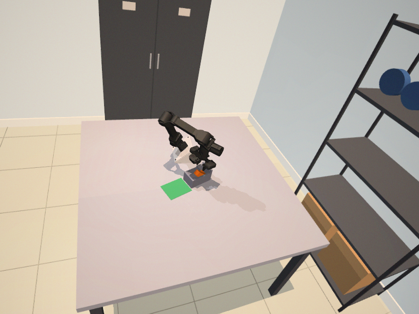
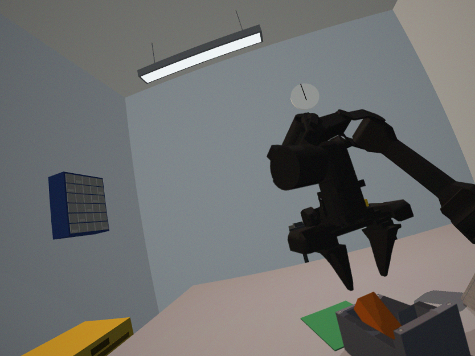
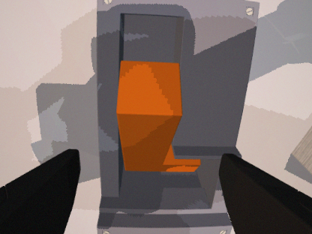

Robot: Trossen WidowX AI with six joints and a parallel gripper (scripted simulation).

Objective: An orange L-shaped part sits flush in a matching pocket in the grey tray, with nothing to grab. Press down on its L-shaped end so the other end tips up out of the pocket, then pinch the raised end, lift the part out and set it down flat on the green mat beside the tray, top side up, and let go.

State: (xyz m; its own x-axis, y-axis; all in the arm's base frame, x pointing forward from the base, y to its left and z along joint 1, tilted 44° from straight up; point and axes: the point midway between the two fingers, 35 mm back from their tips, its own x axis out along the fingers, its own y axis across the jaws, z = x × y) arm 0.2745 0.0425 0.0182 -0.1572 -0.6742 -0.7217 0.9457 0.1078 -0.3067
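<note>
My gripper tip is now 20 mm past the orange L-shaped part, 30 mm to the right of it and 80 mm above it. Round my gripper tip: green mat (30 mm ahead, 150 mm to the right, 130 mm below).
</note>
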